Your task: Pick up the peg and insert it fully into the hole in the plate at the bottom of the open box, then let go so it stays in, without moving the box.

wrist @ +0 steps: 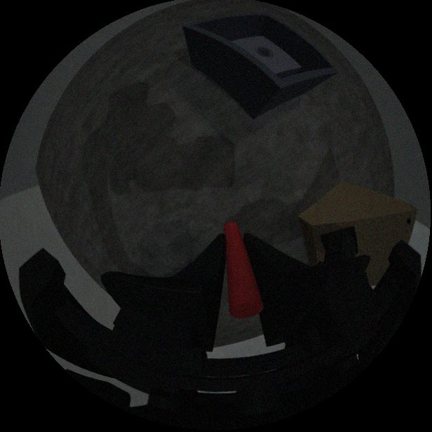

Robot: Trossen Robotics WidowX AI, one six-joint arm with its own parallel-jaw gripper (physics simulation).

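Observation:
The red peg (242,280) is held between the two black fingers of my gripper (233,238); its far end sticks out a little past the fingertips. My gripper is shut on it and is above the table. The dark blue open box (225,80) stands on the table at the top of the wrist view, apart from the gripper and peg. The lighter plate (285,62) shows at the bottom of the box, and the dark round hole (265,51) is in it. Part of the plate is hidden by the near wall.
A brown wooden block (357,207) with a small dark hole in its side stands on the right, partly hidden behind the right finger. The dark grey table top (175,220) carries broad shadows. Its edge shows at the left.

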